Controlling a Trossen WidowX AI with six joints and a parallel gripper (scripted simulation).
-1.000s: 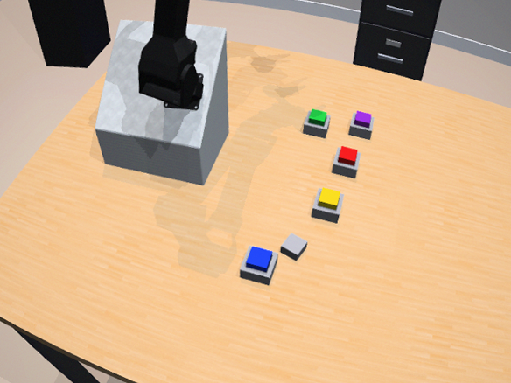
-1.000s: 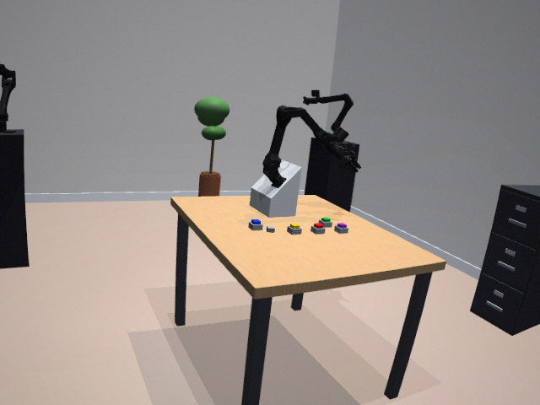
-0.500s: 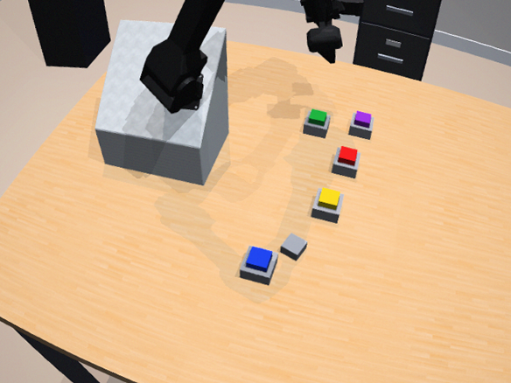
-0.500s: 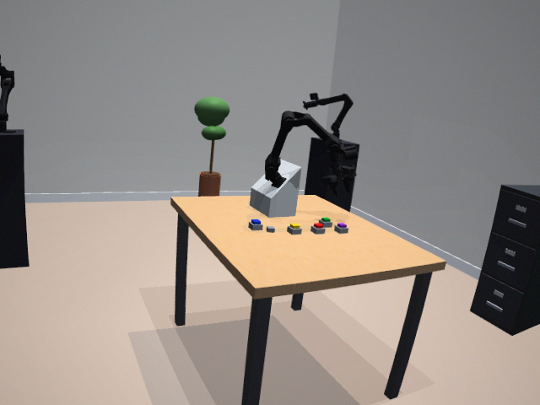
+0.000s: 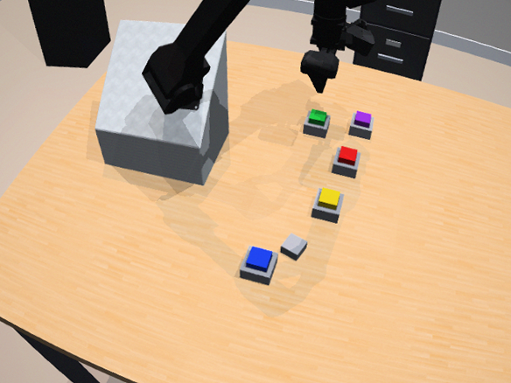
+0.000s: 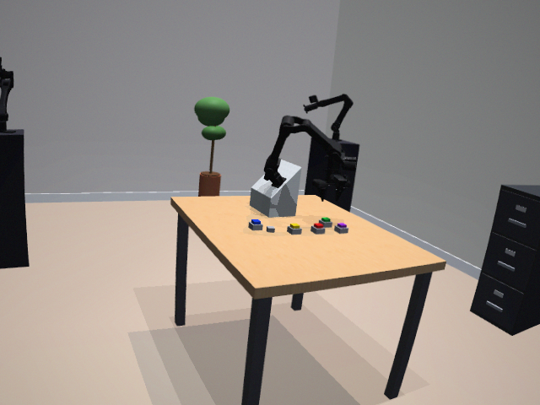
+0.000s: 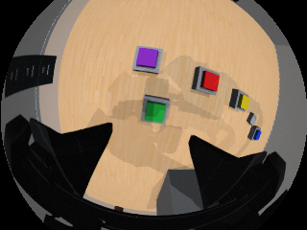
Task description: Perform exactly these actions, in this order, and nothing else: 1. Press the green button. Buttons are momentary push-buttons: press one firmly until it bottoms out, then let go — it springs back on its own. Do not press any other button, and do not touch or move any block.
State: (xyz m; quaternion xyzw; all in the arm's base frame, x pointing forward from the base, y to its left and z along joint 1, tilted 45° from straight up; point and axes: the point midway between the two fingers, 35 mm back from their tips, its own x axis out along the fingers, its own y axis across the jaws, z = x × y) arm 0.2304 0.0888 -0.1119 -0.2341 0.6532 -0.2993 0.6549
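Now: gripper tip 90 mm above the green button. Also, from my gripper tip: purple button 90 mm ahead, 20 mm to the left, 90 mm below; then red button 70 mm ahead, 100 mm to the right, 90 mm below; then yellow button 40 mm ahead, 220 mm to the right, 90 mm below.
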